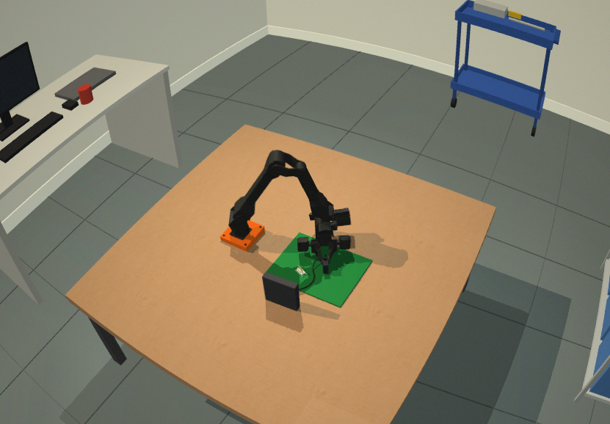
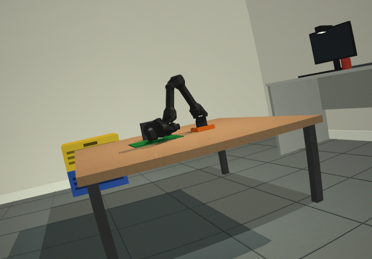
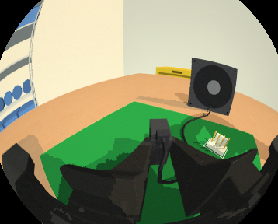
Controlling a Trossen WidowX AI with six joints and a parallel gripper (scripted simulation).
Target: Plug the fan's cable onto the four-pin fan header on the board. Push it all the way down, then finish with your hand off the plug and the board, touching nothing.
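Right now the black fan plug is 1 cm below my gripper tip. Round my gripper tip: white four-pin fan header (7 cm behind, 5 cm to the right, 3 cm below); green board (2 cm behind, 5 cm below); black fan (5 cm behind, 19 cm to the right, 3 cm above).
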